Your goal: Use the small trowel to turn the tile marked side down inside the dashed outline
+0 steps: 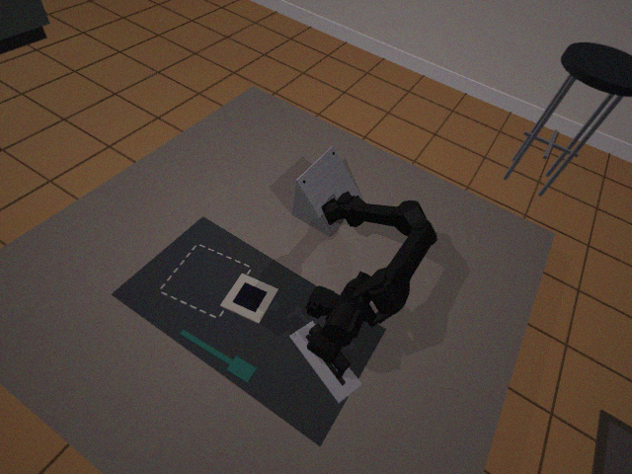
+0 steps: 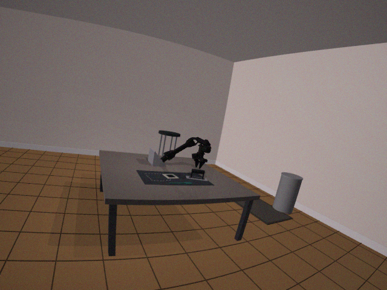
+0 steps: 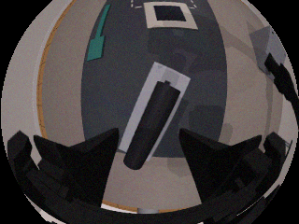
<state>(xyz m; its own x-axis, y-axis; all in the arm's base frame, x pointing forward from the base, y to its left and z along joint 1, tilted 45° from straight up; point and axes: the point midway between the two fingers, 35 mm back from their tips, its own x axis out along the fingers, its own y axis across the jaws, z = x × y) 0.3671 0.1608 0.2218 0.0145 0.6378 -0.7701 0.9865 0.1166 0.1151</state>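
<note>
Right now my gripper tip is 210 mm to the left of the dark mat, 120 mm above it and 30 mm short of it. Round my gripper tip: tile (250 mm to the right, 100 mm below, 10 mm ahead); teal trowel (170 mm to the right, 170 mm ahead, 100 mm below).
</note>
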